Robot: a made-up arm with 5 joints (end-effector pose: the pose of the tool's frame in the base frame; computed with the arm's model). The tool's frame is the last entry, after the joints. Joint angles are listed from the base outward.
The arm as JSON. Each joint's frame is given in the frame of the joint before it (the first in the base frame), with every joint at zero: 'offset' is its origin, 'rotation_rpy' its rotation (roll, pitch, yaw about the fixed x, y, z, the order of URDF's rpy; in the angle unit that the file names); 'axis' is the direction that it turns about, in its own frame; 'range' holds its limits. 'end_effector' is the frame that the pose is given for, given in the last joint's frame.
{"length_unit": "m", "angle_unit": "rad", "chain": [
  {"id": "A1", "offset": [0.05, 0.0, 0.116], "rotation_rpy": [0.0, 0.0, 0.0], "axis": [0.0, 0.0, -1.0], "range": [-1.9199, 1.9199]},
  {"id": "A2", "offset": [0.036, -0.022, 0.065], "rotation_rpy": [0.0, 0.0, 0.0], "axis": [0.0, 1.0, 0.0], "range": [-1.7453, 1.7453]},
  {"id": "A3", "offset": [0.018, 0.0, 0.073], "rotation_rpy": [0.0, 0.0, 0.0], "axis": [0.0, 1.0, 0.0], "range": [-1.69, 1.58]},
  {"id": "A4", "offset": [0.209, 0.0, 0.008], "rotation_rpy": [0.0, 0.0, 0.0], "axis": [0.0, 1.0, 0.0], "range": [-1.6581, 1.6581]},
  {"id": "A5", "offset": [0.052, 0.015, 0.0], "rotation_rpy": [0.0, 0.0, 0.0], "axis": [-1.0, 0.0, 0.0], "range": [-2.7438, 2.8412]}
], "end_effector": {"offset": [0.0, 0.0, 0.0], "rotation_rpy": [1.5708, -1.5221, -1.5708]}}
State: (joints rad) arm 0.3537 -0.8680 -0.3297 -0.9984 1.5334
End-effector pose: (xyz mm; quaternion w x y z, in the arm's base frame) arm 75.9 -17.0 481.6 0.2597 0.7566 0.5771 0.1648
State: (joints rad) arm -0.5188 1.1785 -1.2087 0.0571 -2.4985
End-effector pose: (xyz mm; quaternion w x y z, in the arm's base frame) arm 375.6 177.9 205.2 0.3786 0.6970 -0.0264 -0.6084
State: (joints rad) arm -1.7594 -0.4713 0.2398 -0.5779 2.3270
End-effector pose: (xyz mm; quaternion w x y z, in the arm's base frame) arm 8.8 253.1 347.6 0.1610 0.2382 0.8973 -0.3349
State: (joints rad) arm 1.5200 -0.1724 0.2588 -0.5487 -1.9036
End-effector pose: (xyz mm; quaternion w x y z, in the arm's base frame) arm 58.1 -296.6 269.1 0.0866 -0.1824 0.8305 0.5191
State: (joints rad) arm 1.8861 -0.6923 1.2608 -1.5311 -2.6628
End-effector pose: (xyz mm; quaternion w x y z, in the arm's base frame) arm -22.8 -200.7 185.6 0.1992 -0.3827 0.8740 0.2235
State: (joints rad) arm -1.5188 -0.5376 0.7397 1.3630 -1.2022
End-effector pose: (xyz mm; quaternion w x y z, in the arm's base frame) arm 68.5 220.1 166.8 0.9910 0.0028 -0.0005 0.1336
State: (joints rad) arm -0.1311 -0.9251 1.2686 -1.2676 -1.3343
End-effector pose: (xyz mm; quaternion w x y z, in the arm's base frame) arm 268.4 21.7 217.9 0.2575 0.6512 -0.6892 -0.1862
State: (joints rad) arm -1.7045 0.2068 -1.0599 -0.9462 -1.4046
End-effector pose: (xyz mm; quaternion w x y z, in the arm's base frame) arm 31.8 187.5 462.1 0.1131 -0.9934 -0.0080 0.0143
